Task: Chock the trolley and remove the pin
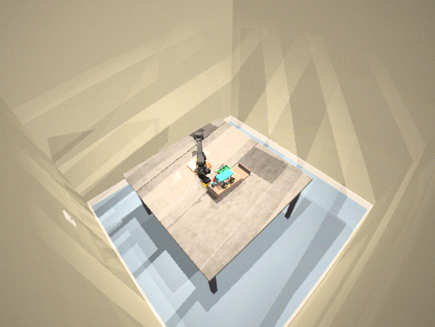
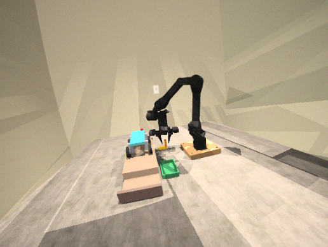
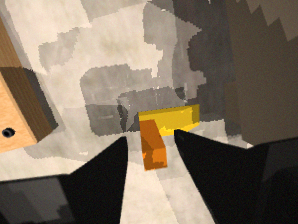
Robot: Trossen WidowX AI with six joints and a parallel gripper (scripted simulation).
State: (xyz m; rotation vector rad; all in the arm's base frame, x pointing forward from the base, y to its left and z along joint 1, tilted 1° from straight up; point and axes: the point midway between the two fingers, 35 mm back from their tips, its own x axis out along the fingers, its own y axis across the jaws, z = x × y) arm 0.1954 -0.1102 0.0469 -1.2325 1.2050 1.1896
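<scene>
Now: the green tray 24 cm to the left of my gripper tip and 4 cm below it. The rest, counted from my gripper tip: yellow chock (2 cm ahead, 2 cm below); tan ramp (14 cm ahead, 15 cm to the left, 1 cm above); red-headed stop pin (13 cm ahead, 4 cm to the left, 9 cm above).
</scene>
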